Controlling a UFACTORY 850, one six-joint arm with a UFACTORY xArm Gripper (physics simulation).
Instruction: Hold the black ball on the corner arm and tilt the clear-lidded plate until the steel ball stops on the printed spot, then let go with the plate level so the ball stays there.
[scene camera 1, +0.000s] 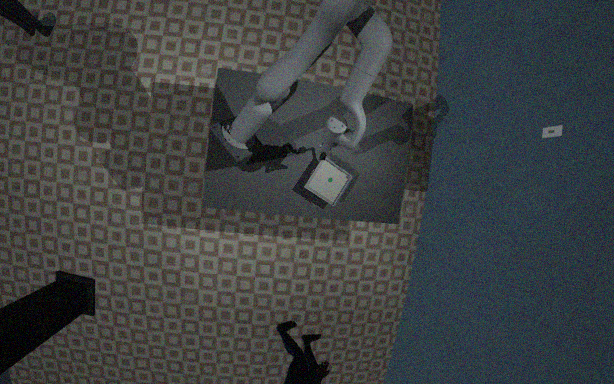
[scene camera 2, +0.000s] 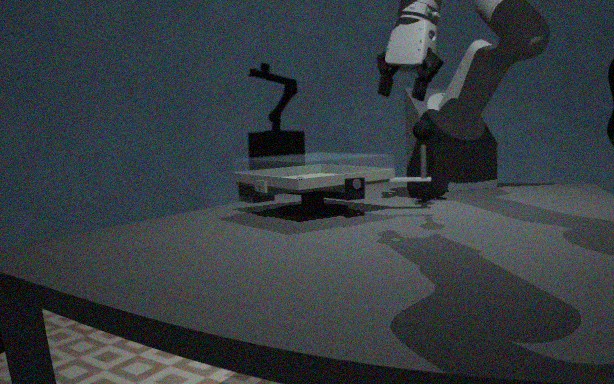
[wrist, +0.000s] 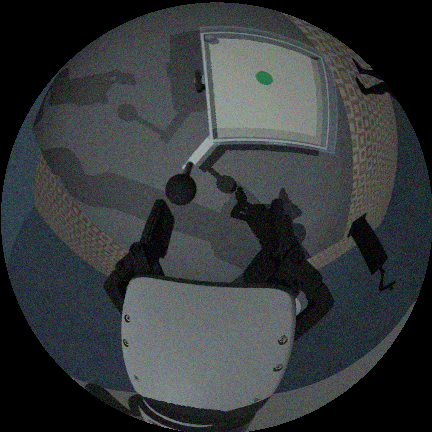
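Observation:
The plate (scene camera 1: 318, 186) (scene camera 2: 280, 181) (wrist: 207, 95) has a clear lid and looks about level on its pedestal. Its green printed spot (scene camera 1: 330, 179) (wrist: 264, 78) is bare. A small grey rounded mark (wrist: 212, 40) shows in the plate's far left corner in the wrist view; I cannot tell whether it is the steel ball. The white corner arm (scene camera 2: 410, 179) (wrist: 201, 151) carries a post with the black ball (scene camera 2: 424, 129) (wrist: 180, 189) on top. My gripper (scene camera 2: 402, 94) (wrist: 217, 208) is open and empty, above the ball's height. In the wrist view the ball shows just beyond the left fingertip, outside the gap.
Dark blocks (scene camera 2: 355, 188) sit under the plate's edges. The grey table (scene camera 1: 250, 195) (scene camera 2: 200, 280) bears the plate and the robot's base (scene camera 2: 470, 160). A black box with a jointed arm (scene camera 2: 276, 145) (wrist: 370, 245) stands beyond the table. Robot shadows cross the tabletop.

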